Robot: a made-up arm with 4 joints.
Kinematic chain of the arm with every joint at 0, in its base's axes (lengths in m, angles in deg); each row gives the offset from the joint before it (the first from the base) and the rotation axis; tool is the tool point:
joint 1: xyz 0 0 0.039 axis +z
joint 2: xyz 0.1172 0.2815 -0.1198 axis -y
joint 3: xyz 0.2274 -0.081 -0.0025 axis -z
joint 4: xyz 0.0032 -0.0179 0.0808 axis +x
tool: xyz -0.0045 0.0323 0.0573
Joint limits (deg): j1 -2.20..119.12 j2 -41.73..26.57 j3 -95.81..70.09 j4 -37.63..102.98
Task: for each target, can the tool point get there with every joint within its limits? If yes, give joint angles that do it. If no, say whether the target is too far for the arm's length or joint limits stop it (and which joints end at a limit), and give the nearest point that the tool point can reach.
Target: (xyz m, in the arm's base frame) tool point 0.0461 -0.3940 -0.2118
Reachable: no: joint limits stop it (at a limit: joint 1, joint 2, joint 4) | nearest point 0.3381 0.1102 -0.1440 | short by 0.587 m
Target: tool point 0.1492 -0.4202 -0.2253
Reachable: no: joint limits stop it (at a limit: joint 1, joint 2, joint 4) | nearest point 0.3465 0.1072 -0.1516 | short by 0.568 m
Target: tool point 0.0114 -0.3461 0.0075
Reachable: no: joint limits stop it (at a limit: joint 1, joint 2, joint 3) | nearest point -0.2538 0.0969 0.0771 | short by 0.521 m
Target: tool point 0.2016 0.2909 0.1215
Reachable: yes | joints 19.79 17.92 -13.12 8.71
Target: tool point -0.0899 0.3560 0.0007
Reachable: yes | joints 79.56 -13.37 35.50 68.49
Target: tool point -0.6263 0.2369 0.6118
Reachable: no: too far | nearest point -0.3396 0.1860 0.1591 | short by 0.538 m
